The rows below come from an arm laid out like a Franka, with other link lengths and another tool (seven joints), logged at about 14 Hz.
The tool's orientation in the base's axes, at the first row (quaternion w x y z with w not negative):
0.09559, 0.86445, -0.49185, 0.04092
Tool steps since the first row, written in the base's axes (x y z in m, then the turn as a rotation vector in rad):
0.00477, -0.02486, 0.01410, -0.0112, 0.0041, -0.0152
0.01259, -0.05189, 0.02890, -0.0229, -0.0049, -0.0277
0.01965, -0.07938, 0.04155, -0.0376, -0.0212, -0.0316
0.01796, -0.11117, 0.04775, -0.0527, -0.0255, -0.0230
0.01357, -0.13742, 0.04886, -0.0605, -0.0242, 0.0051
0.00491, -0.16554, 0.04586, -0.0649, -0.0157, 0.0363
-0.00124, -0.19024, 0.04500, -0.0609, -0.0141, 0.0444
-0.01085, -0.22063, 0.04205, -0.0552, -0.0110, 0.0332
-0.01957, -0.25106, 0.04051, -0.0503, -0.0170, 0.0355
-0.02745, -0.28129, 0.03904, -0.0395, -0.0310, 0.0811
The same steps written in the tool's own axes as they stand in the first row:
0.02571, 0.01005, -0.00880, -0.0117, 0.0057, 0.0143
0.05494, 0.01864, -0.01790, -0.0122, 0.0186, 0.0286
0.08380, 0.02785, -0.02480, -0.0066, 0.0389, 0.0361
0.11074, 0.04591, -0.02429, -0.0093, 0.0550, 0.0290
0.13079, 0.06288, -0.01988, -0.0098, 0.0646, 0.0014
0.14955, 0.08394, -0.01096, -0.0141, 0.0681, -0.0308
0.16706, 0.10141, -0.00490, -0.0120, 0.0648, -0.0391
0.18725, 0.12442, 0.00446, -0.0136, 0.0570, -0.0289
0.20817, 0.14686, 0.01242, -0.0056, 0.0561, -0.0301
0.22935, 0.16849, 0.02025, 0.0192, 0.0595, -0.0721

